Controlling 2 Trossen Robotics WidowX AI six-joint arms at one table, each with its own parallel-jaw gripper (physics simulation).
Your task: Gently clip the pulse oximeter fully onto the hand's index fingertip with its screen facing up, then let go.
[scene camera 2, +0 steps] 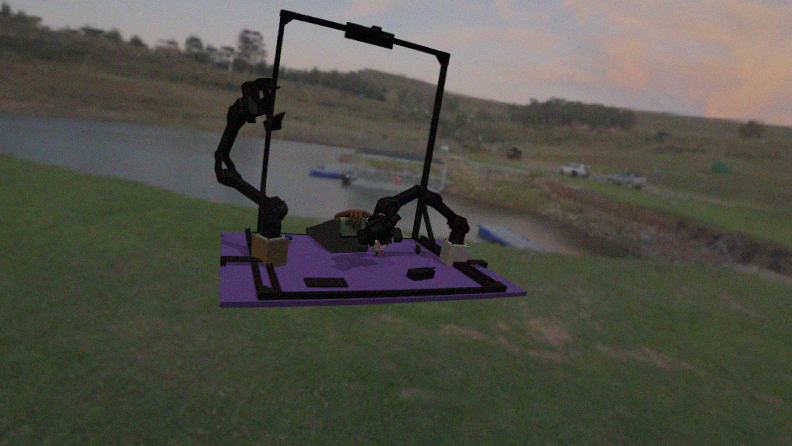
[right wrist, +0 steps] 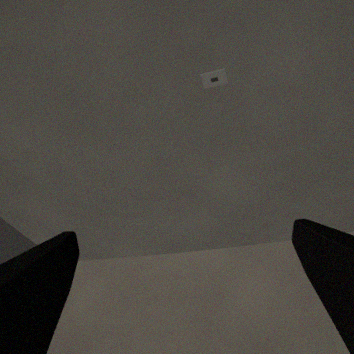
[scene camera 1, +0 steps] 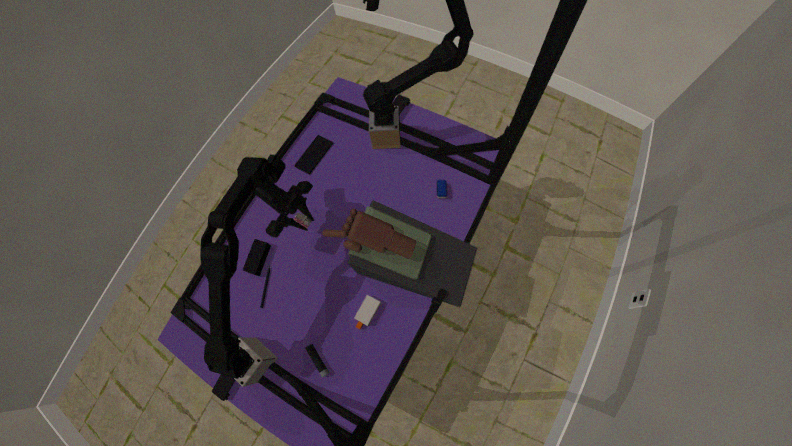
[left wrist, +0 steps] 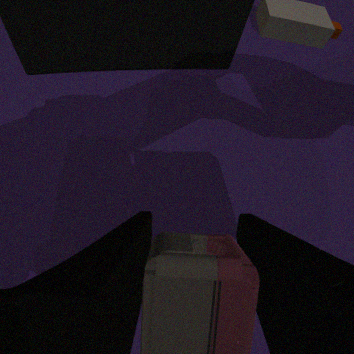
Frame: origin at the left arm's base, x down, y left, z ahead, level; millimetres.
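Seen in the pictures: left gripper, fingertip midpoint: [scene camera 2: 373,245] [scene camera 1: 310,225] [left wrist: 194,223]; right gripper, fingertip midpoint: [scene camera 2: 281,99] [right wrist: 186,236]; left arm's base, origin of the base link: [scene camera 2: 456,242] [scene camera 1: 240,362]; right arm's base, origin of the base link: [scene camera 2: 270,235] [scene camera 1: 383,117].
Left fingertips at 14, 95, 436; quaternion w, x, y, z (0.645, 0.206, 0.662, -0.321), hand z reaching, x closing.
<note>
Offsets run from my left fingertips to a thing's top centre, as dx, dy, dz. "pt": to the spot under its first point.
The brown hand [scene camera 1: 376,232] [scene camera 2: 352,213] lies on a green pad @[pt -10, -319, +128] [scene camera 1: 422,250] on a dark sloped stand [scene camera 1: 454,271]. Its index finger [scene camera 1: 334,233] sticks out toward the left gripper. My left gripper [scene camera 1: 309,224] [left wrist: 194,223] is shut on the grey and pink pulse oximeter @[-27, +34, -5] [scene camera 1: 302,219] [scene camera 2: 377,248] [left wrist: 180,300], held above the table, apart from the fingertip with a gap between. I cannot tell which way its screen faces. The hand does not show in the left wrist view. My right gripper [scene camera 2: 277,104] [right wrist: 186,236] is open and empty, raised high away from the hand.
A white box @[+63, -282, -107] [scene camera 1: 368,309] [left wrist: 295,22] with an orange end, a dark cylinder @[+64, -250, -309] [scene camera 1: 316,359], a thin black stick @[+82, +32, -240] [scene camera 1: 266,288], a black box @[+56, +116, -187] [scene camera 1: 257,257] [scene camera 2: 420,273], a flat black slab @[+83, +217, +221] [scene camera 1: 314,154] [scene camera 2: 325,282] and a blue block @[+59, -243, +355] [scene camera 1: 441,188] lie around the stand.
</note>
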